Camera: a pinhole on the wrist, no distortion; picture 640 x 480 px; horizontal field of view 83.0 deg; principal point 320.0 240.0 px. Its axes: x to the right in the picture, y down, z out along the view. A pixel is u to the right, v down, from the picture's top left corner.
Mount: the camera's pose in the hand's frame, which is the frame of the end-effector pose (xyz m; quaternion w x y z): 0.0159 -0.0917 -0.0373 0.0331 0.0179 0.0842 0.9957
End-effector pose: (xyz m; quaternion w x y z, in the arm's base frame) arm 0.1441 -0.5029 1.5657 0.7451 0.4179 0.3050 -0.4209
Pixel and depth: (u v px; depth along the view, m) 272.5 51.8 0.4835
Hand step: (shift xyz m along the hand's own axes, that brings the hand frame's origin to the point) 0.1150 0.2319 0.3946
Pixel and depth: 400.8 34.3 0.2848
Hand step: -0.0256 0.1194 0.2178
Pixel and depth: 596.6 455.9 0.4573
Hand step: -0.3311 -0.2599 0.4698
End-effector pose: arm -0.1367 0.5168 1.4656 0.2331 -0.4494 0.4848 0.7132
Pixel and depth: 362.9 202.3 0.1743
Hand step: 0.0036 -0.0434 0.1320
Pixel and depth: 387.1 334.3 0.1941
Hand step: -0.0152 -0.1067 0.1636
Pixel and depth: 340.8 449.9 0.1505
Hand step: 0.0080 -0.1520 0.1260
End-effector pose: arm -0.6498 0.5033 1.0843 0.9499 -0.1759 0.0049 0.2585
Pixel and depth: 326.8 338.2 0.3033
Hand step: 0.0175 -0.1218 0.2756
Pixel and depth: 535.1 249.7 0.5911
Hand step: -0.3113 0.0154 0.5583
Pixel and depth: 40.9 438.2 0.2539
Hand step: 0.2130 -0.1998 0.2304
